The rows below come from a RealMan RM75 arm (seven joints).
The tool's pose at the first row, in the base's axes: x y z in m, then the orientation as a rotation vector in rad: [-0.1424, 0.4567, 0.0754, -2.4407, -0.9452, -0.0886]
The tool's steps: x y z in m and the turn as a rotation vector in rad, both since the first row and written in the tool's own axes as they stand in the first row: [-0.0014, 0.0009, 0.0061, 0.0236, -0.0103, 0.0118]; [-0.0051, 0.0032, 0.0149, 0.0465, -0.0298, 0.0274]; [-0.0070, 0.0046, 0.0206, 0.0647, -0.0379, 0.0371]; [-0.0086, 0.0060, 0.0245, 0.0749, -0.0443, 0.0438]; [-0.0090, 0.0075, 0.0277, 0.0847, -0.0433, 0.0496]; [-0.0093, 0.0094, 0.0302, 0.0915, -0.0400, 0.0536]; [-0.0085, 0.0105, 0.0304, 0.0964, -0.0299, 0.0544]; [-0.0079, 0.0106, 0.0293, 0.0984, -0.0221, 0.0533]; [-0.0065, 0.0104, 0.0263, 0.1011, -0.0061, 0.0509]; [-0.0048, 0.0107, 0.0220, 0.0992, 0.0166, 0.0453]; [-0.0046, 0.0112, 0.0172, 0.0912, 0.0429, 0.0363]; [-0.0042, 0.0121, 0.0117, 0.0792, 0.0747, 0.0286]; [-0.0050, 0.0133, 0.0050, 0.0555, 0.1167, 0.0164]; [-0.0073, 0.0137, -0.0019, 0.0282, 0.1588, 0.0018]
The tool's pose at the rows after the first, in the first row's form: [-0.1436, 0.4583, 0.0694, -2.4270, -0.9311, -0.0605]; [-0.1460, 0.4589, 0.0599, -2.4176, -0.9163, -0.0205]; [-0.1472, 0.4596, 0.0539, -2.4069, -0.9046, 0.0013]; [-0.1480, 0.4597, 0.0495, -2.4018, -0.8973, 0.0160]; [-0.1477, 0.4600, 0.0460, -2.3949, -0.8882, 0.0214]; [-0.1470, 0.4599, 0.0429, -2.3895, -0.8807, 0.0219]; [-0.1457, 0.4598, 0.0424, -2.3829, -0.8748, 0.0123]; [-0.1451, 0.4596, 0.0435, -2.3787, -0.8725, 0.0036]; [-0.1438, 0.4591, 0.0465, -2.3714, -0.8683, -0.0151]; [-0.1418, 0.4578, 0.0505, -2.3651, -0.8659, -0.0449]; [-0.1407, 0.4553, 0.0545, -2.3617, -0.8670, -0.0829]; [-0.1392, 0.4523, 0.0589, -2.3606, -0.8647, -0.1289]; [-0.1382, 0.4478, 0.0640, -2.3643, -0.8649, -0.1943]; [-0.1388, 0.4428, 0.0692, -2.3688, -0.8681, -0.2626]
